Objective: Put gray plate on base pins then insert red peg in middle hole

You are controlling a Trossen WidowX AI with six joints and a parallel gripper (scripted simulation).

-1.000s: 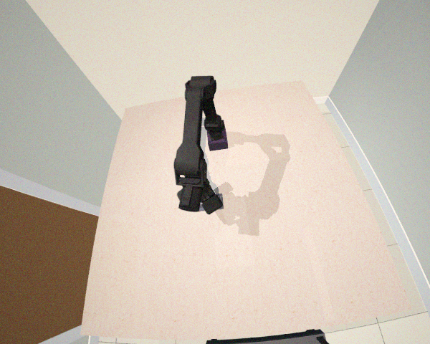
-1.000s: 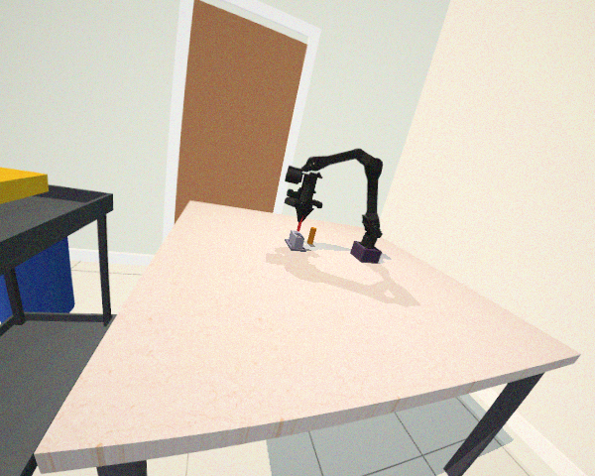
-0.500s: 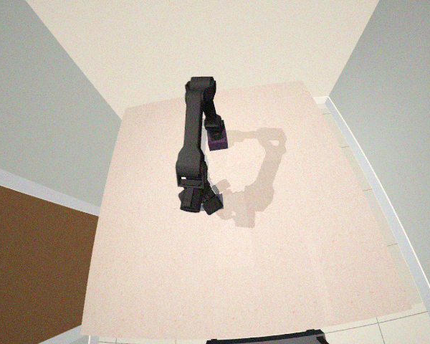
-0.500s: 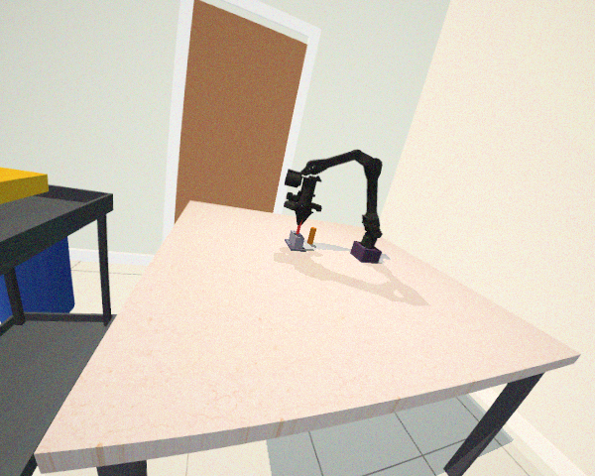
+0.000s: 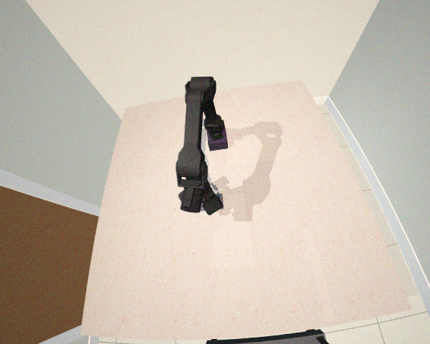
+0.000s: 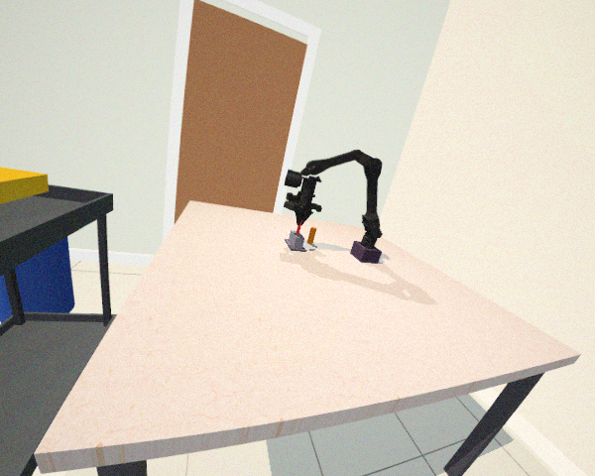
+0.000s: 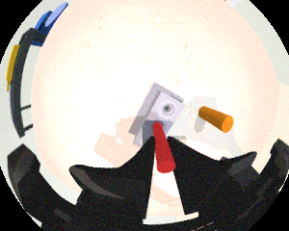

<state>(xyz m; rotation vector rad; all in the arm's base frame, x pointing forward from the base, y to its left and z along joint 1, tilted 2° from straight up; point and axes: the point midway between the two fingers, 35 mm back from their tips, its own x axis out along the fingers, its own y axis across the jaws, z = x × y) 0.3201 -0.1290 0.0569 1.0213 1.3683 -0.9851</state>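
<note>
The red peg is right at my gripper tip. Also, from my gripper tip: orange cylinder 11 cm behind, 4 cm to the right, 6 cm below; gray plate 5 cm below; gray base 9 cm below.
</note>
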